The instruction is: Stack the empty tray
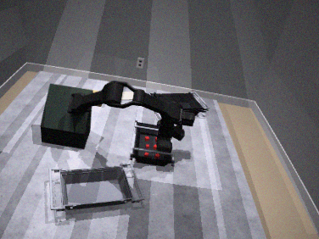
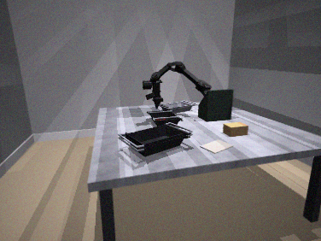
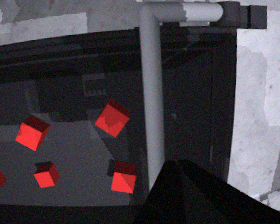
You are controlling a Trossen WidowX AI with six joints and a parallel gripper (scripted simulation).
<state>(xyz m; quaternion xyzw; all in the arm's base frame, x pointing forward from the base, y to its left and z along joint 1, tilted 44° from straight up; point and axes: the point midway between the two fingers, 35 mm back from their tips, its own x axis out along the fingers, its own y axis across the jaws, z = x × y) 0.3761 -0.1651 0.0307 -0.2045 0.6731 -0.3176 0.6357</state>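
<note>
The loaded tray is 28 cm behind my gripper tip, 20 cm to the right of it and 4 cm below it. The rest, counted from my gripper tip: brown block (49 cm to the left, 34 cm behind, 6 cm below); flat white card (60 cm to the left, 11 cm behind, 8 cm below).
</note>
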